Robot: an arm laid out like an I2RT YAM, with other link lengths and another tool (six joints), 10 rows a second.
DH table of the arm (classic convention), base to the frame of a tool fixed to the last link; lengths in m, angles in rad. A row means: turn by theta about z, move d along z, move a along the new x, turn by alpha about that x. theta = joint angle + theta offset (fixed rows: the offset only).
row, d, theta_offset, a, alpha
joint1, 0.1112, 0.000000, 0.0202, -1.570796
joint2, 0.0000, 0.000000, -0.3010, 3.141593
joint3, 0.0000, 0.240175, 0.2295, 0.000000
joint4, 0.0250, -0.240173, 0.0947, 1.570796
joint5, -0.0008, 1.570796, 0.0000, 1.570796
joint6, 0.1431, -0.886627, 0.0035, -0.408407
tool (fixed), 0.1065, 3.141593, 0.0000, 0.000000
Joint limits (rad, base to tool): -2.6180..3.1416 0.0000..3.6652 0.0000..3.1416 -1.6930..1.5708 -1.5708..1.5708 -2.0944..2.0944
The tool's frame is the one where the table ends.
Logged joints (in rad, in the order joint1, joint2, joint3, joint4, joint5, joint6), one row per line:
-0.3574 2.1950 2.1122 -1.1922 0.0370 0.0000
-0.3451 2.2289 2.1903 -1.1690 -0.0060 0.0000
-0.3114 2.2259 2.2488 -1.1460 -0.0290 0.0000
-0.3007 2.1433 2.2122 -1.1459 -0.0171 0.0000
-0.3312 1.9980 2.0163 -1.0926 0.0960 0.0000
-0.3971 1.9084 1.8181 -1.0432 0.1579 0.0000
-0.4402 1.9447 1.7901 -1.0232 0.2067 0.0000
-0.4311 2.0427 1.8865 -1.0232 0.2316 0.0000
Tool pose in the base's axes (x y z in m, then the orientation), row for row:
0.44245 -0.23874 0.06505 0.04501 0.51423 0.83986 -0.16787
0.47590 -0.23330 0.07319 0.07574 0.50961 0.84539 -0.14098
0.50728 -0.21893 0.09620 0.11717 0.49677 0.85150 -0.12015
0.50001 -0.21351 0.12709 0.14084 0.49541 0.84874 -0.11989
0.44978 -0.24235 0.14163 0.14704 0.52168 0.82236 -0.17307
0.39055 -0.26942 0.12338 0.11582 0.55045 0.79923 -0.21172
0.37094 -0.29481 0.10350 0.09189 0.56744 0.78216 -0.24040
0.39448 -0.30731 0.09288 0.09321 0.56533 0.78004 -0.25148
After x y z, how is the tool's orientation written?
As a quaternion, w x y z.
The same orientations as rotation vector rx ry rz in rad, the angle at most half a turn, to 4 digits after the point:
1.5708 2.5655 -0.5128
1.5281 2.5350 -0.4227
1.4540 2.4922 -0.3517
1.4306 2.4510 -0.3462
1.5012 2.3665 -0.4980
1.6123 2.3411 -0.6202
1.6854 2.3231 -0.7140
1.6778 2.3150 -0.7464

